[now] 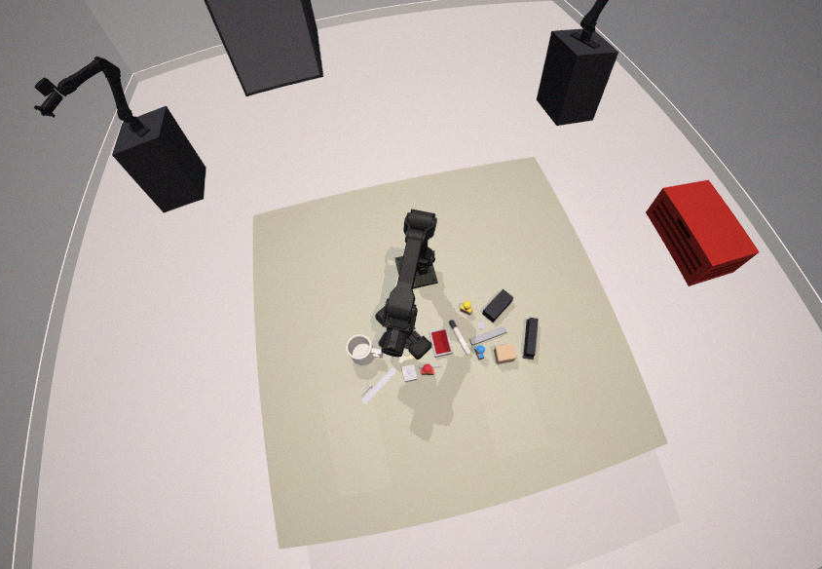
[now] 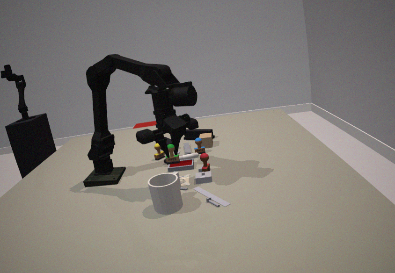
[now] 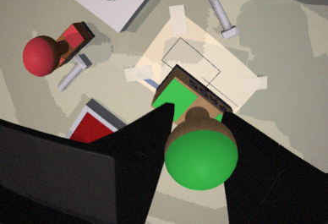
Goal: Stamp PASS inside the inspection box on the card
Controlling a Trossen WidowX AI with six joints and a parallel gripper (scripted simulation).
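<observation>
Right now my gripper tip is 90 mm above the cream card and 10 mm past it. Also, from my gripper tip: ink pad 120 mm to the left, 90 mm below, 10 mm ahead; then red stamp 100 mm ahead, 70 mm below, 40 mm to the left; then green-knobbed PASS stamp right at my gripper tip.
</observation>
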